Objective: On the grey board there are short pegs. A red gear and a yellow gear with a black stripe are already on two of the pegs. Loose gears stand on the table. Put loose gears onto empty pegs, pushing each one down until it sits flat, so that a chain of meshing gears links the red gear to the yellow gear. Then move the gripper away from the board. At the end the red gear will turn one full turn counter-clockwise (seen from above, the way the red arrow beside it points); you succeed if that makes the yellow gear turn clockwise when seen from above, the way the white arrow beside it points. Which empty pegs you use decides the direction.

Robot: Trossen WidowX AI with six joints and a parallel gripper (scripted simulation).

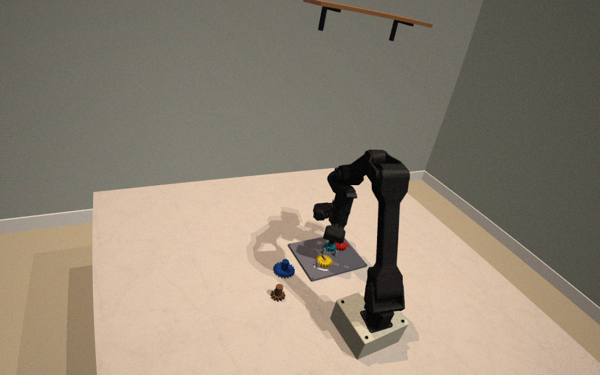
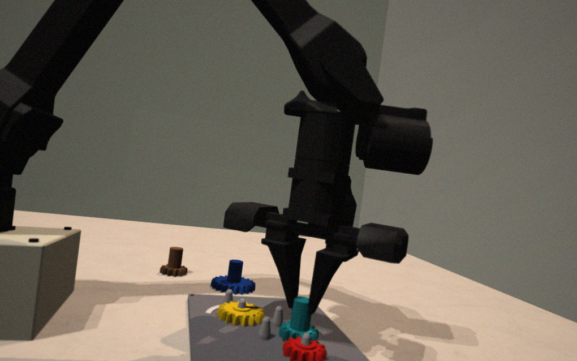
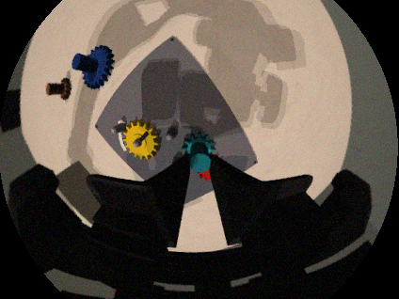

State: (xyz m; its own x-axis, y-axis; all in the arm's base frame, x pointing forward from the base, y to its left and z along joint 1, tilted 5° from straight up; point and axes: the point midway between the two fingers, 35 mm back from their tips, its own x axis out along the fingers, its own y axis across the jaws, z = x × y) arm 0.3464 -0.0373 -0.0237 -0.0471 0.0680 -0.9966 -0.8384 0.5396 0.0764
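Now: gripper tip 1 cm above the teal gear. From my gripper tip the other things lie so: yellow gear 6 cm behind, 5 cm to the left, 2 cm below; then white arrow 8 cm behind, 7 cm to the left, 3 cm below; then red gear 4 cm to the right, 2 cm below.
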